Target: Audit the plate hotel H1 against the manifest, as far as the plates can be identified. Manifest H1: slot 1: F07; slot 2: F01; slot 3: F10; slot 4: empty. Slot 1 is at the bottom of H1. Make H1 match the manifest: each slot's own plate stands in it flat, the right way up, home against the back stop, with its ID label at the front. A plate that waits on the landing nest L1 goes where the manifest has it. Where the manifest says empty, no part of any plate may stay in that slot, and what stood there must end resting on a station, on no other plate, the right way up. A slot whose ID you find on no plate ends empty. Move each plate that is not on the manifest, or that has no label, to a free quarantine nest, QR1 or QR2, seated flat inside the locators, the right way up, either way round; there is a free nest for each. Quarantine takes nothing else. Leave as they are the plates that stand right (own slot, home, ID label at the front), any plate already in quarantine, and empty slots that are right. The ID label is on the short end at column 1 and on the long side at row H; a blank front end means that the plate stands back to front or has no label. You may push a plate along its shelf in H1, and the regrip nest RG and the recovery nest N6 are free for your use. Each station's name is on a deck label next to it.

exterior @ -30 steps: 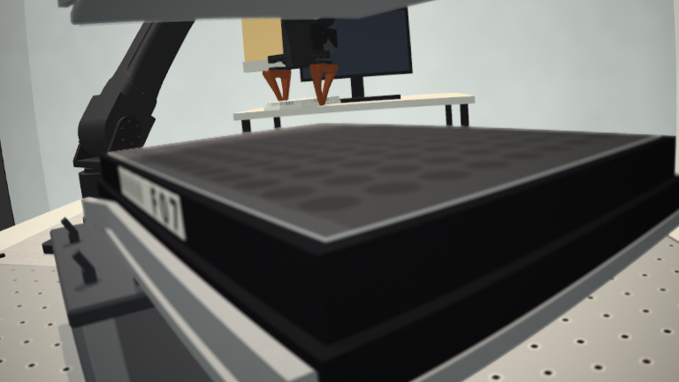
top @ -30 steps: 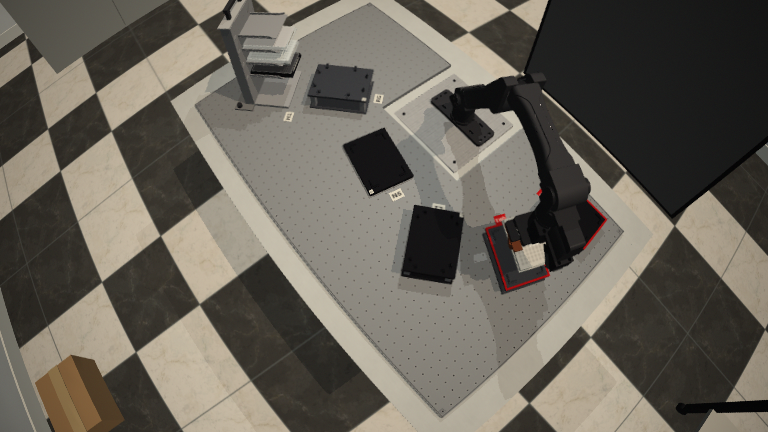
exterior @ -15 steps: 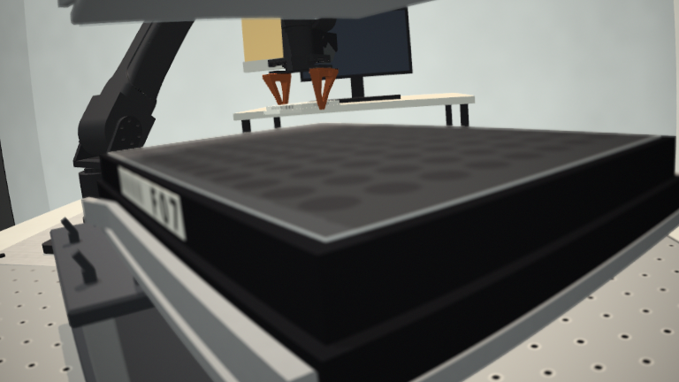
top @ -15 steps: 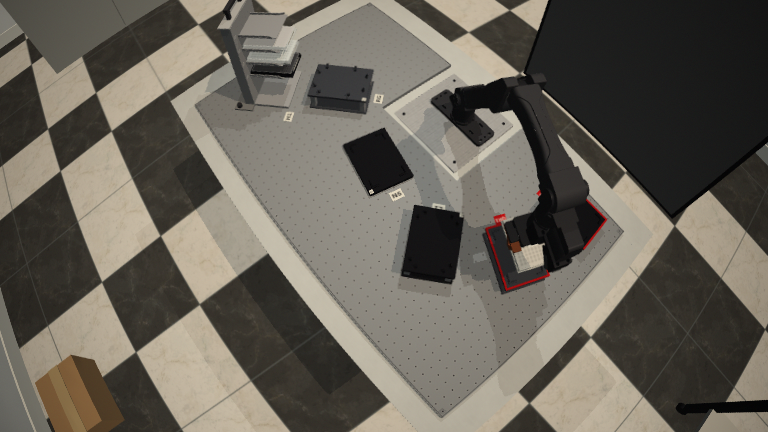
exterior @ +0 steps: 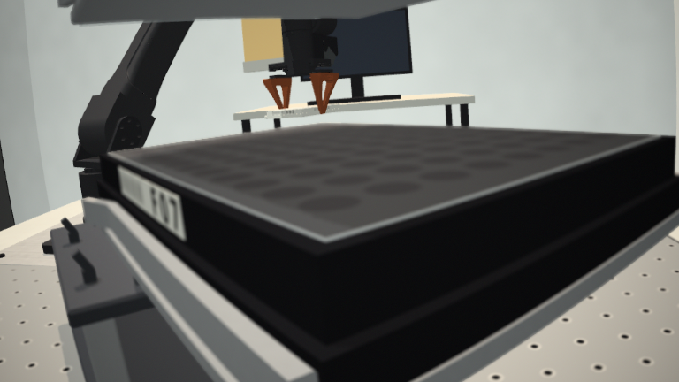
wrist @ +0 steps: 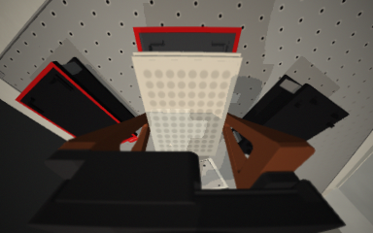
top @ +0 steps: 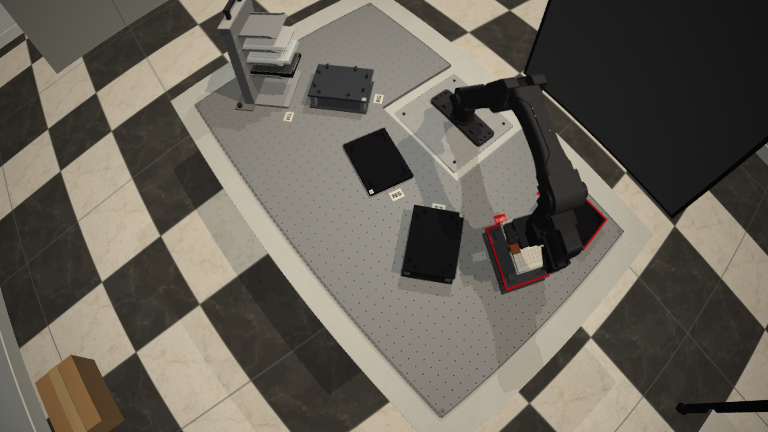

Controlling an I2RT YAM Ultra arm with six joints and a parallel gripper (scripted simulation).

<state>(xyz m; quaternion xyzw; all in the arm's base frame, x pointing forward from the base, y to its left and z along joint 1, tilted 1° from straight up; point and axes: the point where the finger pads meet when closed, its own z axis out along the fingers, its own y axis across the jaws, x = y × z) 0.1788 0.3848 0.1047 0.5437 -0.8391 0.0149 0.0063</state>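
The red-framed quarantine nest lies 60 mm below my hand. Round my hand: red-framed nest: 200 mm behind, 40 mm to the left, 60 mm below; black landing nest L1: 140 mm ahead, 150 mm to the right, 50 mm below; white well plate: right at my hand.
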